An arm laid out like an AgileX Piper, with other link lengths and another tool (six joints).
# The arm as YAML. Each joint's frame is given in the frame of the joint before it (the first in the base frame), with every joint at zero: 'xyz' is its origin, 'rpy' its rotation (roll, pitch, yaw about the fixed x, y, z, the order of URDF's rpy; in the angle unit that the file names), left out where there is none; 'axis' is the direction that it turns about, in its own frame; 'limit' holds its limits. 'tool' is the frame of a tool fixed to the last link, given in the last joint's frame.
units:
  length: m
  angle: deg
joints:
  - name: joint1
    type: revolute
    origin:
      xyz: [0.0, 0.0, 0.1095]
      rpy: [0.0, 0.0, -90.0]
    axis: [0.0, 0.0, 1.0]
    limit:
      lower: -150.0
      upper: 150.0
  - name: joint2
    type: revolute
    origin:
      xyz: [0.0, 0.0, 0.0]
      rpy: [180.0, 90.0, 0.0]
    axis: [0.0, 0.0, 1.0]
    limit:
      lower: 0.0
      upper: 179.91
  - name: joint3
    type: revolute
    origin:
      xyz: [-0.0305, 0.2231, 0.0]
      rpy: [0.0, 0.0, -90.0]
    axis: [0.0, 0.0, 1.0]
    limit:
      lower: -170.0
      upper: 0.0
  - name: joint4
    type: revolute
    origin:
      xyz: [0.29, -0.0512, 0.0]
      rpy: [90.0, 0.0, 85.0]
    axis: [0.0, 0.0, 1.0]
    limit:
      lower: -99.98
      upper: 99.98
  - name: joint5
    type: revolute
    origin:
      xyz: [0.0, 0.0, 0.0]
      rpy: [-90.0, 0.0, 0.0]
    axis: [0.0, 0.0, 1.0]
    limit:
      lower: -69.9
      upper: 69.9
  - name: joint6
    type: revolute
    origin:
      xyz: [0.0, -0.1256, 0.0]
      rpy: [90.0, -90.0, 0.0]
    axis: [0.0, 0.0, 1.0]
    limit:
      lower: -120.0
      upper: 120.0
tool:
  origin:
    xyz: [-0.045, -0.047, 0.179]
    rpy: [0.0, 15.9, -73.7]
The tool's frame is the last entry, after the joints.
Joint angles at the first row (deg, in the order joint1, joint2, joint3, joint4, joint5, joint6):
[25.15, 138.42, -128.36, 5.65, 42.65, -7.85]
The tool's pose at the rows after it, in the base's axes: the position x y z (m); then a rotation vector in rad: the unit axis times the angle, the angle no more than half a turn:
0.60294 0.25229 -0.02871 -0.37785 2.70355 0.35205
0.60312 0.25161 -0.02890 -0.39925 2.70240 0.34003
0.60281 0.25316 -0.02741 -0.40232 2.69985 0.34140
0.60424 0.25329 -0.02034 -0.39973 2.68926 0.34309
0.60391 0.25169 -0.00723 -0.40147 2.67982 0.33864
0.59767 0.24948 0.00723 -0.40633 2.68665 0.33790
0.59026 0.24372 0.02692 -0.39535 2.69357 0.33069
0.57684 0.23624 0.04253 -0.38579 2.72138 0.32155
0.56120 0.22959 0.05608 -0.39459 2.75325 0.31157
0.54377 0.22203 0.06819 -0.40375 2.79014 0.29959
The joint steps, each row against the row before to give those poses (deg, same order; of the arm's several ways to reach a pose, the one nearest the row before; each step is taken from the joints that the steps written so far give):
[0.00, 0.47, 0.00, -0.09, 0.53, -0.18]
[0.00, 0.02, 0.00, 0.00, 0.17, -0.99]
[0.13, -0.13, 0.00, 0.00, 0.00, 0.00]
[0.00, -0.62, 0.00, -0.14, 0.00, 0.14]
[0.00, -1.37, 0.00, -0.39, 0.88, 0.11]
[0.00, -1.90, 0.00, 0.00, 2.31, 0.01]
[0.00, -2.53, 0.00, -0.79, 2.84, 1.00]
[0.00, -2.50, 0.00, -0.53, 4.00, 0.95]
[0.00, -2.37, 0.00, 0.00, 4.25, 0.00]
[0.00, -2.30, 0.00, 0.00, 4.47, 0.02]

